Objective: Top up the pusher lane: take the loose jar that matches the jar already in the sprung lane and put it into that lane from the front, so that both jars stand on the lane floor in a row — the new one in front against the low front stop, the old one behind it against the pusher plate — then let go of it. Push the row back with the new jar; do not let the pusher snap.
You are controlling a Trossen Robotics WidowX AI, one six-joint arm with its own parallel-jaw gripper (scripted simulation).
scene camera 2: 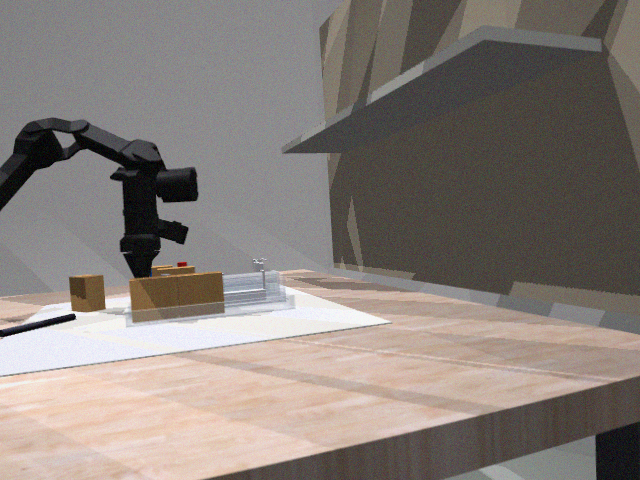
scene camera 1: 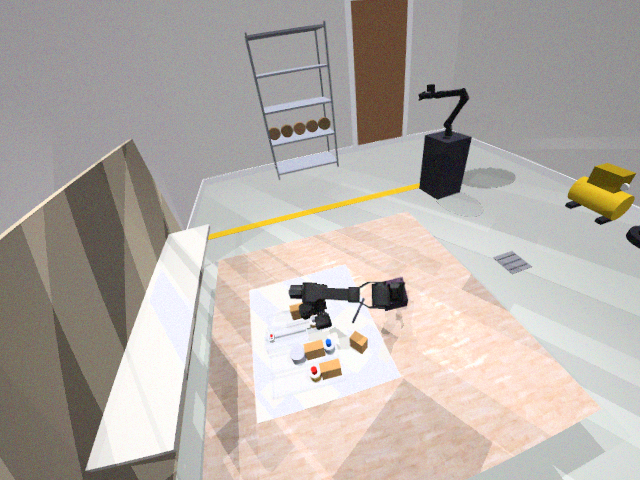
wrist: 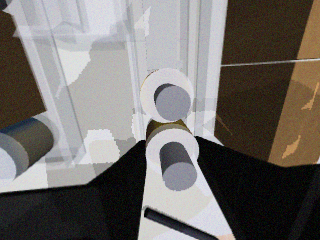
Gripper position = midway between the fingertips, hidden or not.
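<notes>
You'd see the gripper [scene camera 2: 144,290] [wrist: 169,143], and there's a jar [wrist: 166,95]. There's a tan box [scene camera 2: 87,294] as well, though in the wrist view that box is out of frame. A clear sprung lane [scene camera 2: 274,280] [scene camera 1: 284,341] is there too, and so is a wall shelf [scene camera 1: 142,419] [scene camera 2: 491,59].
</notes>
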